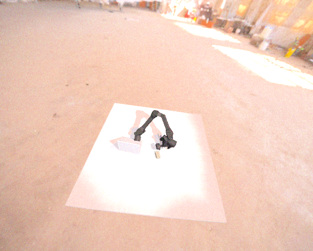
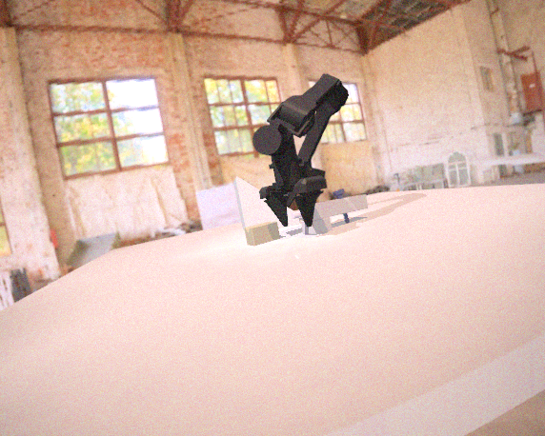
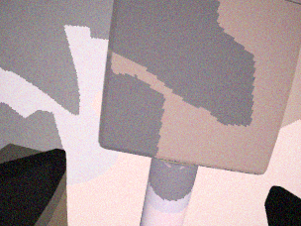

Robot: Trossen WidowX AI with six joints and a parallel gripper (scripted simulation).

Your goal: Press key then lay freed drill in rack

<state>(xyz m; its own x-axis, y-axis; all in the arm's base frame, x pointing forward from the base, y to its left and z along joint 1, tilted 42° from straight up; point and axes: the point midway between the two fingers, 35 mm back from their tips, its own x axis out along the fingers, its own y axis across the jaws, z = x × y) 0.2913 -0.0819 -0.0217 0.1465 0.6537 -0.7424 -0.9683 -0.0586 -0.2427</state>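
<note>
My gripper tip is now 60 mm to the right of the yellow drill, 20 mm below it and 10 mm past it. Round my gripper tip: long pale block (110 mm to the left, 20 mm behind, 10 mm above); tan rack (60 mm to the right, 60 mm behind, 10 mm below); blue-violet key (140 mm to the left, 30 mm behind, 30 mm above).
</note>
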